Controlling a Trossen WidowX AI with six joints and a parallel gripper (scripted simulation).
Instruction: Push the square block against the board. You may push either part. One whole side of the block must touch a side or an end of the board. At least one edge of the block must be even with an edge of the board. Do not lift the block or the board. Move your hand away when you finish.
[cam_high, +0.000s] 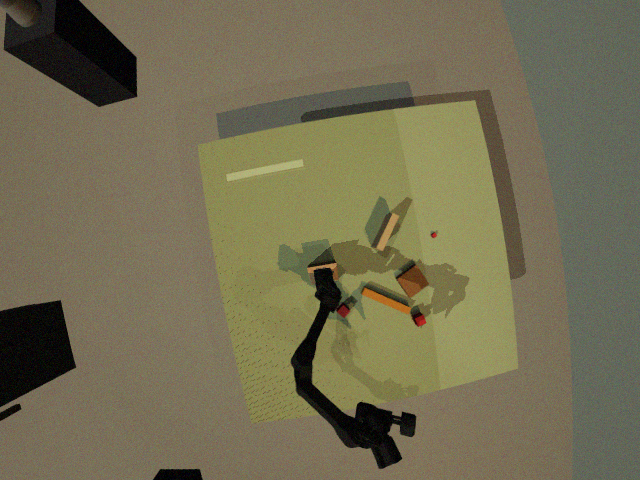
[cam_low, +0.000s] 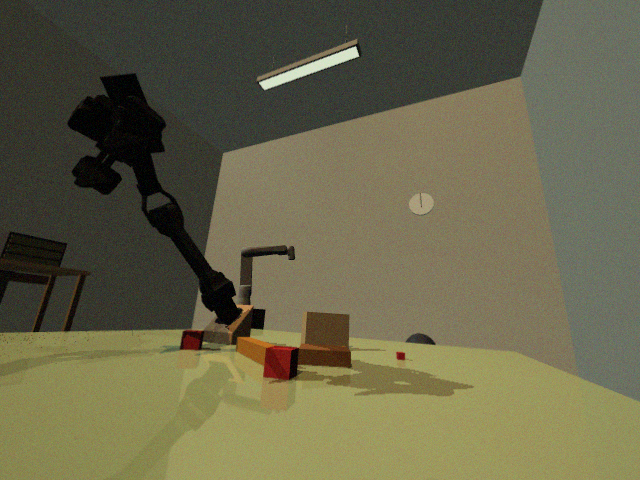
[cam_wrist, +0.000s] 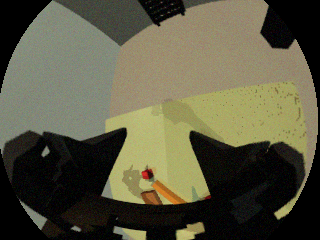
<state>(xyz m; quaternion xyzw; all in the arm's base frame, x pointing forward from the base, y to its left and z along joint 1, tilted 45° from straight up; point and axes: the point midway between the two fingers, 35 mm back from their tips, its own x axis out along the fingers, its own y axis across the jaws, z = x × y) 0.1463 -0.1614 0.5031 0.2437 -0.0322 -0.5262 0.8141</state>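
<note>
My gripper tip is 10 cm short of the pale tan patch, 62 cm to the right of it and 23 cm above it. The rest, counted from my gripper tip: square block (21 cm ahead, 39 cm to the left, 27 cm below); board (8 cm ahead, 33 cm to the left, 27 cm below); small red marker (33 cm ahead, 57 cm to the left, 28 cm below).
</note>
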